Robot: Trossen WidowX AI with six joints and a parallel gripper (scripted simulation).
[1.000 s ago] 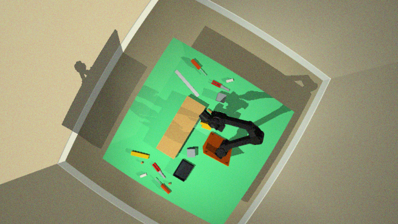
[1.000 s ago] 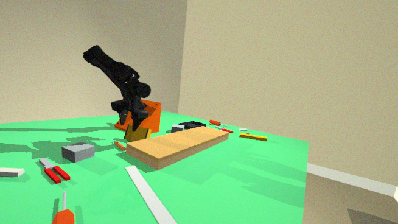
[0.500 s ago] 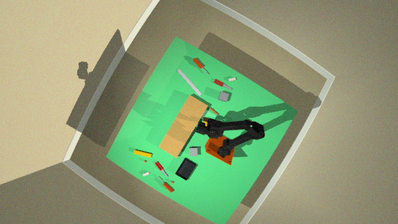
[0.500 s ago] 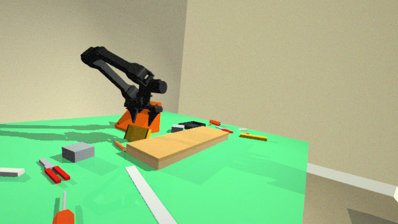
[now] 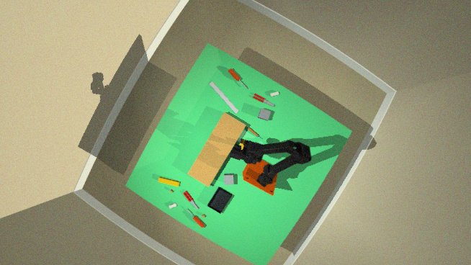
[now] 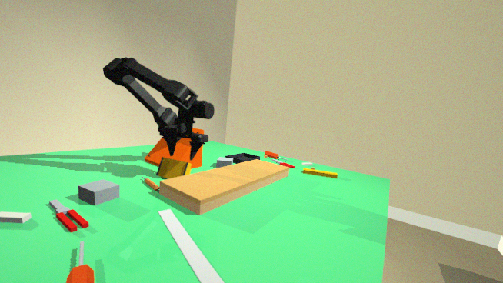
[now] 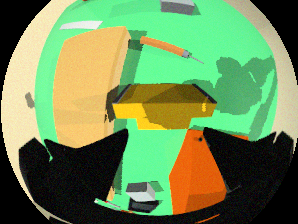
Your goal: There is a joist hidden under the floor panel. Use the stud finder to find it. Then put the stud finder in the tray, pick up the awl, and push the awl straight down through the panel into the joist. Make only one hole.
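The yellow stud finder is 1 cm behind my gripper tip, 1 cm to the right of it and 5 cm below it. Also, from my gripper tip: awl: 1 cm ahead, 13 cm to the right, 6 cm below; then white ruler: 37 cm ahead, 19 cm to the right, 7 cm below; then dark tray: 8 cm behind, 42 cm to the left, 6 cm below.
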